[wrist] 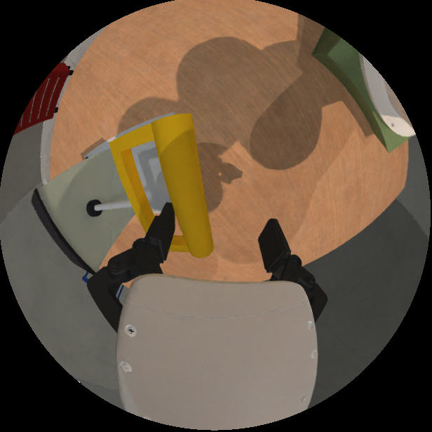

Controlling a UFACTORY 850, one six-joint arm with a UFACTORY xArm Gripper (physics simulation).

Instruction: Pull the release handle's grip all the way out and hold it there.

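Observation:
The release handle's thick yellow grip (182, 185) stands left of centre in the wrist view, joined to a thinner yellow frame. A pale metal rod (117, 205) runs from the frame to a black collar (93, 208) on the grey-green housing (70, 185). A stretch of rod shows between collar and frame. My gripper (221, 222) is wide open. Its left finger is at the opening of the yellow frame, beside the grip's left side. Its right finger stands well to the right of the grip, with a wide gap between. The frame's lower left part is hidden behind the left finger.
A green block-like object (345, 70) with a white part (377, 95) is at the upper right. A red slotted object (42, 100) is at the upper left. The wooden table top (135, 55) carries dark shadows. A black curved strip (57, 235) edges the housing.

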